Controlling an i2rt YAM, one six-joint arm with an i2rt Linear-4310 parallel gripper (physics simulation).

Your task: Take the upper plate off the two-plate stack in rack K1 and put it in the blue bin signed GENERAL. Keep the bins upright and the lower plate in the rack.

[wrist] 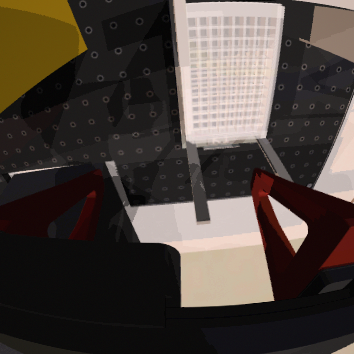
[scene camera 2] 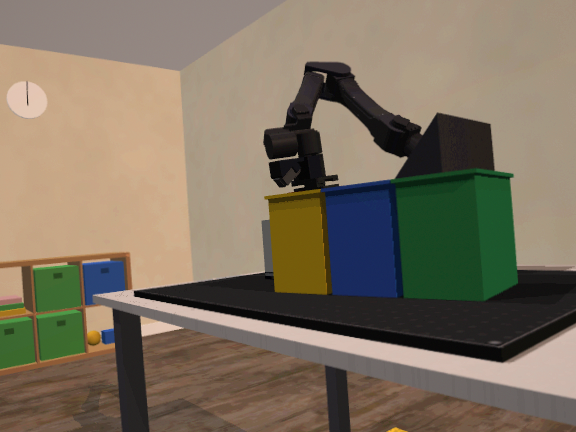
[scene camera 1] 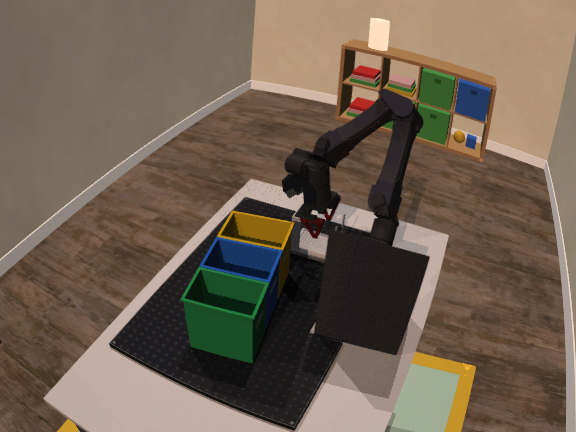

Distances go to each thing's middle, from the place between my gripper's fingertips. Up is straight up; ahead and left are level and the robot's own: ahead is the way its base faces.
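Labels:
Green bin (scene camera 2: 456,229): 410 mm to the left of my hand, 90 mm ahead of it, 40 mm below it. Blue bin (scene camera 2: 364,245): 280 mm to the left of my hand, 110 mm ahead of it, 40 mm below it. Yellow bin (scene camera 2: 298,221): my hand 150 mm to the right of it, 130 mm short of it, 40 mm above it.

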